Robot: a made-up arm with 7 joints. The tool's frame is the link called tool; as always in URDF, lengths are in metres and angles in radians. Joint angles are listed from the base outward. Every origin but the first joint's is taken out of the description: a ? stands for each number. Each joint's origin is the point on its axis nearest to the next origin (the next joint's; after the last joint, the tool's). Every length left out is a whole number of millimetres.
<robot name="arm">
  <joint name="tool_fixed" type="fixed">
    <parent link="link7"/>
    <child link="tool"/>
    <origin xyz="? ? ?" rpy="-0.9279 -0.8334 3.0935"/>
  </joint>
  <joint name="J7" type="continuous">
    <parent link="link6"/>
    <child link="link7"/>
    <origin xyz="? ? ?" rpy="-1.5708 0 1.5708"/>
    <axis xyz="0 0 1"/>
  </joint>
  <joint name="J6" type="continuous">
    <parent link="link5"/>
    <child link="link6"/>
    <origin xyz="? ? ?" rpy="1.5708 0 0"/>
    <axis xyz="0 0 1"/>
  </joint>
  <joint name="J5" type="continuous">
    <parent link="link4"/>
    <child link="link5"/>
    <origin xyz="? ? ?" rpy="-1.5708 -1.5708 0"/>
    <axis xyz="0 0 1"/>
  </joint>
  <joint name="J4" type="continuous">
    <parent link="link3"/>
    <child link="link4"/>
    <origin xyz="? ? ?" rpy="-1.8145 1.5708 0"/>
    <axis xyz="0 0 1"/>
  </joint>
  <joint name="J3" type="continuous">
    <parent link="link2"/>
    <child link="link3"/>
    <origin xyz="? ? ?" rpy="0 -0.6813 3.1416"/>
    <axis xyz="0 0 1"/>
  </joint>
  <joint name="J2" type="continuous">
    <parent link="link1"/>
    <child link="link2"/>
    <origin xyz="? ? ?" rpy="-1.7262 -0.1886 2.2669"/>
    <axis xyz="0 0 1"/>
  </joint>
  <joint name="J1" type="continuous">
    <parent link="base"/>
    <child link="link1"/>
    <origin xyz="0.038 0.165 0.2" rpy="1.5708 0 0"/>
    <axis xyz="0 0 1"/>
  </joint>
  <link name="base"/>
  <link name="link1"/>
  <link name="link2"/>
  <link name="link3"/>
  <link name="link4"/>
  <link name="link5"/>
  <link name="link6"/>
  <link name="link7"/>
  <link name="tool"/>
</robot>
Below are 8 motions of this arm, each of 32 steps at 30 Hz.
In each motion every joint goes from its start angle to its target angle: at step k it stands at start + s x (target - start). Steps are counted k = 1, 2, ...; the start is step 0. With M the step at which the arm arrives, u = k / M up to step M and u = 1 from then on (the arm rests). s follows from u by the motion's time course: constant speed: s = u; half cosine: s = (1 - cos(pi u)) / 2; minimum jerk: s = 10 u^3 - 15 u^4 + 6 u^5.
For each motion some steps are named. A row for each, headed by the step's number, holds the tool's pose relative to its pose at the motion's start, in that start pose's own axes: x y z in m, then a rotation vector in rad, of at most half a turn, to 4 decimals.
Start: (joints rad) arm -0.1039 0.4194 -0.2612 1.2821 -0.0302 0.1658 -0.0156
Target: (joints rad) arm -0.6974 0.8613 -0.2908 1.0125 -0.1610 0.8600 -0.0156
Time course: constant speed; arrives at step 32
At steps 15, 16, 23, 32:
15: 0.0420 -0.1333 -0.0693 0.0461 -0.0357 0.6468
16: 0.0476 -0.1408 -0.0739 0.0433 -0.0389 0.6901
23: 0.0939 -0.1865 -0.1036 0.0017 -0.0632 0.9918
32: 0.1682 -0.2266 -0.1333 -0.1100 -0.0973 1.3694

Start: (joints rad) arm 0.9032 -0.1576 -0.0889 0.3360 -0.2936 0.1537 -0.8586
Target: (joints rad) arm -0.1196 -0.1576 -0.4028 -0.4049 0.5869 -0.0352 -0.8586
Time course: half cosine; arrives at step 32
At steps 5, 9, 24, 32:
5: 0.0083 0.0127 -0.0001 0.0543 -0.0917 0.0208
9: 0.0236 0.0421 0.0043 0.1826 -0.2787 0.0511
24: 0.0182 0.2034 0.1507 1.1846 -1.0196 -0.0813
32: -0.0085 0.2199 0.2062 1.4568 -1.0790 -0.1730

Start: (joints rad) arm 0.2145 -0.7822 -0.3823 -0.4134 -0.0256 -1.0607 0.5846
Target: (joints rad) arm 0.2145 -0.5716 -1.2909 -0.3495 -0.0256 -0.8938 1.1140
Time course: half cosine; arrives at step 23
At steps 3, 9, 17, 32:
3: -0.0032 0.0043 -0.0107 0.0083 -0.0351 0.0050
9: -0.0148 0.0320 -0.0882 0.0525 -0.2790 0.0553
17: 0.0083 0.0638 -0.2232 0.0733 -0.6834 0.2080
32: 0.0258 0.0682 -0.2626 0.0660 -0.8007 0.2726

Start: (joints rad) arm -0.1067 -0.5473 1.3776 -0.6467 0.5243 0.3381 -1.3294
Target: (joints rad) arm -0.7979 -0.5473 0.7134 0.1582 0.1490 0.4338 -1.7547
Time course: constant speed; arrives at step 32
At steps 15, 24, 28, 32:
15: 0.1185 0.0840 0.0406 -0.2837 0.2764 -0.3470
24: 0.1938 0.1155 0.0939 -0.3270 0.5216 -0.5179
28: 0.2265 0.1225 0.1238 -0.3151 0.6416 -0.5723
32: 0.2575 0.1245 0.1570 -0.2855 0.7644 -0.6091

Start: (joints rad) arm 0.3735 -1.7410 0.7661 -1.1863 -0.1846 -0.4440 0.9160
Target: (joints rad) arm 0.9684 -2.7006 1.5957 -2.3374 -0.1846 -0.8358 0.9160
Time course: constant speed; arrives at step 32
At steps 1, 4, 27, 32:
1: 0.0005 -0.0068 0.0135 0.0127 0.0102 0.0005
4: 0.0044 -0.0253 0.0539 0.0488 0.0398 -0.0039
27: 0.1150 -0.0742 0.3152 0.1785 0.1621 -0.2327
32: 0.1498 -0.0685 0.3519 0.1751 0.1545 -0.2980

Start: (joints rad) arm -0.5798 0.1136 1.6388 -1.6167 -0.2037 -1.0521 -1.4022
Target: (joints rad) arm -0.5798 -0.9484 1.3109 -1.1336 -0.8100 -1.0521 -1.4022
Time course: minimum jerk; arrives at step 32
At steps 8, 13, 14, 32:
8: 0.0355 0.0121 0.0160 0.0163 -0.0567 -0.1165
13: 0.1068 0.0262 0.0624 0.0815 -0.1567 -0.3762
14: 0.1229 0.0271 0.0760 0.1044 -0.1770 -0.4407
32: 0.2395 -0.0233 0.2582 0.5538 -0.3108 -1.0845

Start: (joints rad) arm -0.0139 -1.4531 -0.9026 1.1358 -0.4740 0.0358 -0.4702
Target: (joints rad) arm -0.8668 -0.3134 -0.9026 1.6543 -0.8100 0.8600 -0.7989
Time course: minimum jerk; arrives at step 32
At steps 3, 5, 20, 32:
3: -0.0027 -0.0029 0.0026 -0.0124 0.0129 0.0019
5: -0.0113 -0.0121 0.0113 -0.0514 0.0540 0.0079
20: -0.0817 -0.1701 0.3961 -1.0862 1.3247 0.3509
32: -0.0030 -0.1772 0.5318 -1.4304 1.7749 0.5769

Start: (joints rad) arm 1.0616 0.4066 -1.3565 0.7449 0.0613 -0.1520 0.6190
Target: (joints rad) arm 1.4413 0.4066 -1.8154 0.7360 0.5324 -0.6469 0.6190
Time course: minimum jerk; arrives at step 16
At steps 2, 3, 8, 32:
2: 0.0013 0.0023 -0.0028 -0.0116 -0.0142 -0.0041
3: 0.0040 0.0068 -0.0085 -0.0354 -0.0433 -0.0123
8: 0.0571 0.0526 -0.0926 -0.3674 -0.4458 -0.1061
32: 0.1466 0.0640 -0.1807 -0.7426 -0.8930 -0.1615

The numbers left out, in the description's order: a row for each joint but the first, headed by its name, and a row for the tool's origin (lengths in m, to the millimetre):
tool: 0.039 0.02 0
J7: 0.021 0.045 0
J6: -0.026 -0.005 0
J5: 0.073 0.124 0
J4: 0.045 0.382 0
J3: 0.029 -0.069 0
J2: 0.072 0.017 0

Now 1 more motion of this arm.
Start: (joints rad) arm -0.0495 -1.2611 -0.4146 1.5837 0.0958 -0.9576 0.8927
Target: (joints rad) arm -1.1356 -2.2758 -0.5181 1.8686 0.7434 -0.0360 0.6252
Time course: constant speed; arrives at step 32
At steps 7, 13, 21, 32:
7: 0.1226 0.0829 0.0556 0.0076 0.3641 -0.0849
13: 0.2514 0.1342 0.0700 0.0206 0.6995 -0.1452
21: 0.4296 0.1721 0.0285 0.0555 1.1749 -0.2100
32: 0.6186 0.1747 -0.1385 0.1536 1.8650 -0.2781

